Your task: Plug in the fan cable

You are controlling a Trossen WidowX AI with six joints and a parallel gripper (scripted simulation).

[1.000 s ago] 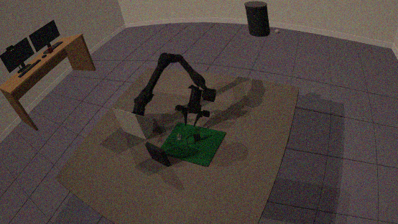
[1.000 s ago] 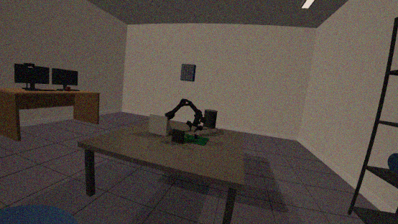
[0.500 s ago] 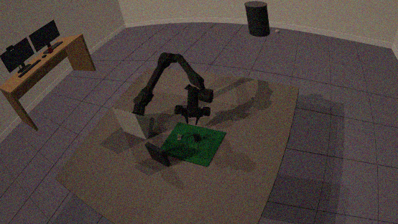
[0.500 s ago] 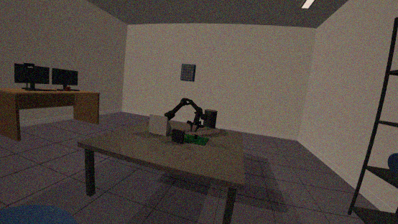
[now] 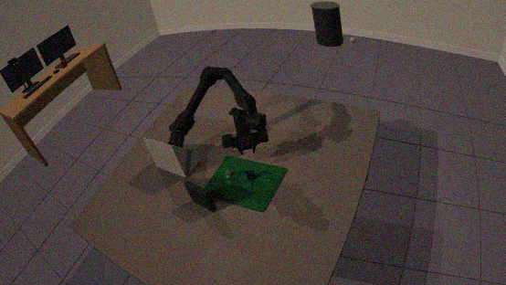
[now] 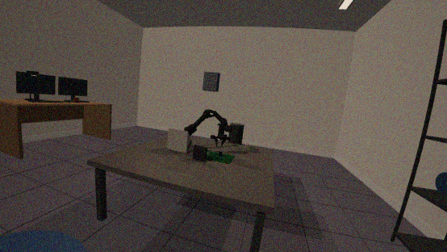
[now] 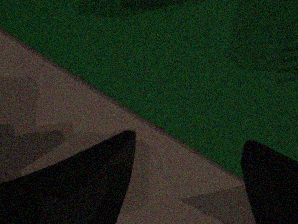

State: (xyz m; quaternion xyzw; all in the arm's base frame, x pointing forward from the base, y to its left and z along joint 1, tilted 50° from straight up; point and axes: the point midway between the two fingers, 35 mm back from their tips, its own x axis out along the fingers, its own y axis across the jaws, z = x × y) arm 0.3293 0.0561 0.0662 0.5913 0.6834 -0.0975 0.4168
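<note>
My gripper tip is 3 cm short of the dark fan plug, 7 cm to the left of it and 5 cm above it. The rest, counted from my gripper tip: green board (1 cm ahead, 10 cm to the right, 9 cm below); then dark fan (10 cm behind, 26 cm to the right, 1 cm below).
</note>
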